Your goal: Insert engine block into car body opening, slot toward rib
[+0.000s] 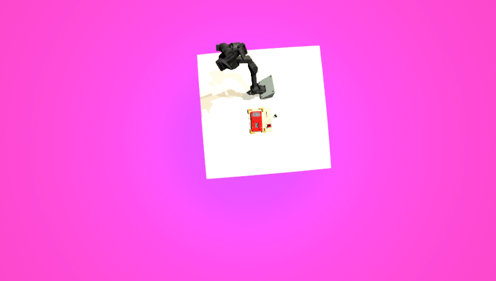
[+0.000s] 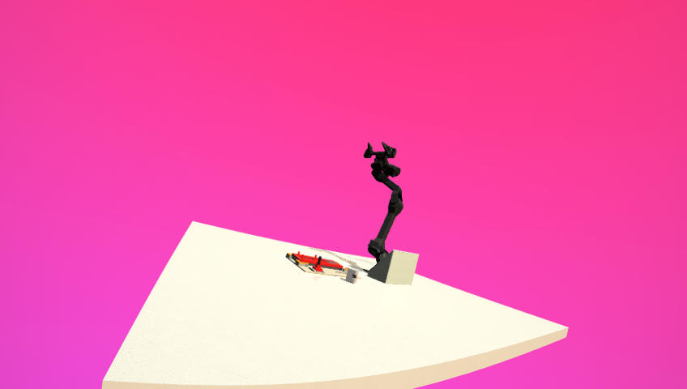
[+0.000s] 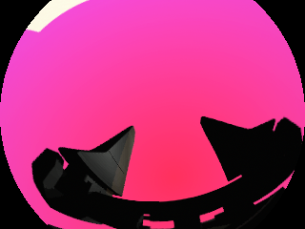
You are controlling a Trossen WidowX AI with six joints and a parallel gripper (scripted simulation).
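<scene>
Now: the grey engine block 190 mm ahead of my gripper tip, 330 mm to the left of it and 640 mm below it.
</scene>
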